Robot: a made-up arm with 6 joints.
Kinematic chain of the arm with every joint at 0, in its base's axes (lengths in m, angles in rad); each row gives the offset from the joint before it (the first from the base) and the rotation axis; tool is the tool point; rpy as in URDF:
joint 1: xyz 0 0 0.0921 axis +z
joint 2: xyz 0 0 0 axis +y
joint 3: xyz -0.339 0 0.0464 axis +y
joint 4: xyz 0.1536 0 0.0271 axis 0.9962 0 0.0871
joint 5: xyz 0 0 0 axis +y
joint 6: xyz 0.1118 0 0.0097 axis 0.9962 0 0.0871
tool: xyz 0 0 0 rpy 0 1.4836 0
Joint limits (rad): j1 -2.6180..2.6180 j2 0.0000..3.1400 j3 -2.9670..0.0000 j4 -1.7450..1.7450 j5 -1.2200..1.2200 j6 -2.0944..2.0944
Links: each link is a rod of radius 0.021 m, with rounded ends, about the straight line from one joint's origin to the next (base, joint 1, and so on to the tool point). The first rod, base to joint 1, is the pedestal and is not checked.
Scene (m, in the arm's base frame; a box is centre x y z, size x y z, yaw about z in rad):
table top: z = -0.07
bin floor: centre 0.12 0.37 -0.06 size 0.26 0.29 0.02 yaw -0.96
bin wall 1: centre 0.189 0.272 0 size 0.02 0.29 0.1 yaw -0.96
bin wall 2: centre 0.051 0.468 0 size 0.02 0.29 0.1 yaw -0.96
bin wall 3: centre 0.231 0.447 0 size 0.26 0.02 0.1 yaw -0.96
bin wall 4: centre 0.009 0.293 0 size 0.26 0.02 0.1 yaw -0.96
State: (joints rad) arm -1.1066 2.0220 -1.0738 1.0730 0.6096 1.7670
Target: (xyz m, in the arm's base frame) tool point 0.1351 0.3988 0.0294
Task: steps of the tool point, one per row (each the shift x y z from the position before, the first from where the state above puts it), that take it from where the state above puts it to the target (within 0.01 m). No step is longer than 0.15 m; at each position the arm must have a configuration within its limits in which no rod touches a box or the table.
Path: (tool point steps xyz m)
1: 0.0860 0.0567 0.0130
2: 0.0679 0.0844 0.0145
3: 0.0406 0.1058 0.0157
4: 0.0065 0.1176 0.0167
5: -0.0305 0.1178 0.0178
6: -0.0509 0.0912 -0.0775
7: -0.0831 0.0681 -0.0763
8: -0.1032 0.0340 -0.0727

